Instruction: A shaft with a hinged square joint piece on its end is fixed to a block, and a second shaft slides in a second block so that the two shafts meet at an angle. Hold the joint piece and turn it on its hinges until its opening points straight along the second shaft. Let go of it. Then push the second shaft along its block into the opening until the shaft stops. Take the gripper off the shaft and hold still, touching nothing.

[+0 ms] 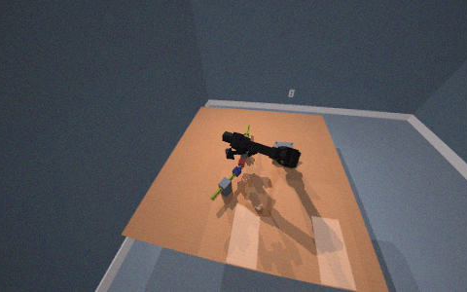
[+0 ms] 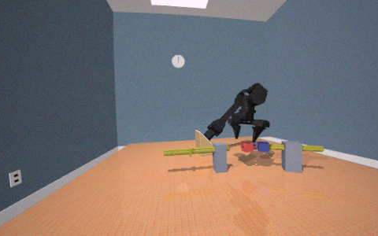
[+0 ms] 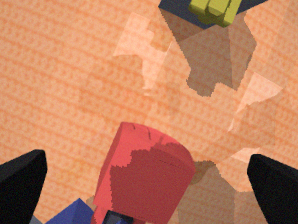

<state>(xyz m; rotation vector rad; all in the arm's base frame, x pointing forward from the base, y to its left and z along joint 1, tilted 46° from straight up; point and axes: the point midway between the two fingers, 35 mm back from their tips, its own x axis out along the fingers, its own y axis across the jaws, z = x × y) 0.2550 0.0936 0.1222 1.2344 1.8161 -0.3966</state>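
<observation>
The red square joint piece lies 30 mm below my gripper tip, 20 mm to the left of it and 10 mm behind it.
</observation>
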